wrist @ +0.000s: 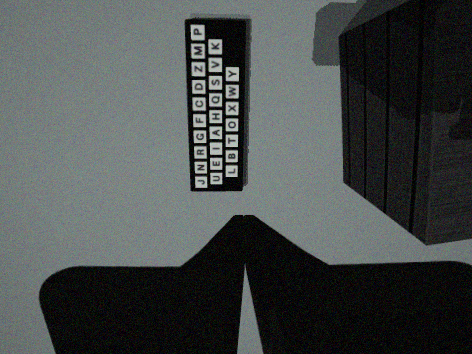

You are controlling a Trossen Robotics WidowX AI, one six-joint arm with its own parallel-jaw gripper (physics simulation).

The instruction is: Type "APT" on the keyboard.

I see my gripper [243,225] and a black keyboard [215,83].
